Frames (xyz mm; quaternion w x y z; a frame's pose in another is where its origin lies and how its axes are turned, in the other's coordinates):
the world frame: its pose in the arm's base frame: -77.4 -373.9 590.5 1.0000 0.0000 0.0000 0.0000
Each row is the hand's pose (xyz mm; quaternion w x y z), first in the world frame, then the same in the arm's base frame.
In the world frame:
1: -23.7 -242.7 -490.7 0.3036 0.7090 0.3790 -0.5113
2: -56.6 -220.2 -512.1 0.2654 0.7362 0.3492 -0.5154
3: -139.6 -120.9 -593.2 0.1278 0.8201 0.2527 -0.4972
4: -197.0 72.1 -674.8 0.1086 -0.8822 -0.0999 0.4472
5: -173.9 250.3 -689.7 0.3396 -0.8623 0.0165 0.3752
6: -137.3 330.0 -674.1 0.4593 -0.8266 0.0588 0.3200
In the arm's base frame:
1: -101.1 -616.6 99.8 0.3036 0.7090 0.3790 -0.5113
2: -134.0 -594.1 78.4 0.2654 0.7362 0.3492 -0.5154
3: -217.0 -494.8 -2.7 0.1278 0.8201 0.2527 -0.4972
4: -274.4 -301.8 -84.3 0.1086 -0.8822 -0.0999 0.4472
5: -251.3 -123.6 -99.2 0.3396 -0.8623 0.0165 0.3752
6: -214.7 -43.9 -83.6 0.4593 -0.8266 0.0588 0.3200

